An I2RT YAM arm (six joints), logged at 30 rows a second.
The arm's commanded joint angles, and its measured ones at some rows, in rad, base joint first. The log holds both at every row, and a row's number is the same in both.
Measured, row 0:
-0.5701, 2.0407, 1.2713, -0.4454, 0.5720, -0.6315
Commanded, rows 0 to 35:
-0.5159, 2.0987, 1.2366, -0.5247, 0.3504, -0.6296
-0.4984, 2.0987, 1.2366, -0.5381, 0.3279, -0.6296
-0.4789, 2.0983, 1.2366, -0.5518, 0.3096, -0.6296
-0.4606, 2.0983, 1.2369, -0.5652, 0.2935, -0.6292
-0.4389, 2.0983, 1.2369, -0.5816, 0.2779, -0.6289
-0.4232, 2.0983, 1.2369, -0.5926, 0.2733, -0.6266
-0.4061, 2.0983, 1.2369, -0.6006, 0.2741, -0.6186
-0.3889, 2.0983, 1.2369, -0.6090, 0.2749, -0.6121
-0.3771, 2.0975, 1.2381, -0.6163, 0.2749, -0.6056
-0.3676, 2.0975, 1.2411, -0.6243, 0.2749, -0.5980
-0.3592, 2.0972, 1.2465, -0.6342, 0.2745, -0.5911
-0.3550, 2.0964, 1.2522, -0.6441, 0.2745, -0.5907
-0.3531, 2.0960, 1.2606, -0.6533, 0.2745, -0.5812
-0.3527, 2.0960, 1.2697, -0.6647, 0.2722, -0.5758
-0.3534, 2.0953, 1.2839, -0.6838, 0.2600, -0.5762
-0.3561, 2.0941, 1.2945, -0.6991, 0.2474, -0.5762
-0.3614, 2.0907, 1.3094, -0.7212, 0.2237, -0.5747
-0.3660, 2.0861, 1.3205, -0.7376, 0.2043, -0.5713
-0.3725, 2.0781, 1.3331, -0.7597, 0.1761, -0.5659
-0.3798, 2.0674, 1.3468, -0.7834, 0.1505, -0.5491
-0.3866, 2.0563, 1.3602, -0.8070, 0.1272, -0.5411
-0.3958, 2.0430, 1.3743, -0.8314, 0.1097, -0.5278
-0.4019, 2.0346, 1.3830, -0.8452, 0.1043, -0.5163
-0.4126, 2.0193, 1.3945, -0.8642, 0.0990, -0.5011
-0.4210, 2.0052, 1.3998, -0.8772, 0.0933, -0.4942
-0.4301, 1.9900, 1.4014, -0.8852, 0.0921, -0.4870
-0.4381, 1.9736, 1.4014, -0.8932, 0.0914, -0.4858
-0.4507, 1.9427, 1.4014, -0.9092, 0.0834, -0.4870
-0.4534, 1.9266, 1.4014, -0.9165, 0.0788, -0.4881
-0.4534, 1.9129, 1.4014, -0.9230, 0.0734, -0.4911
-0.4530, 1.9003, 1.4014, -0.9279, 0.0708, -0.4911
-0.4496, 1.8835, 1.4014, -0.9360, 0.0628, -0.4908
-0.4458, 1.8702, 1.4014, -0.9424, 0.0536, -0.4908
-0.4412, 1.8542, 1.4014, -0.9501, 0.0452, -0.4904
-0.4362, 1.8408, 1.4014, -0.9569, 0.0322, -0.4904
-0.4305, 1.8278, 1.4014, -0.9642, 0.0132, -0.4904
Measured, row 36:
-0.4515, 1.8805, 1.3918, -0.9432, 0.1062, -0.4992
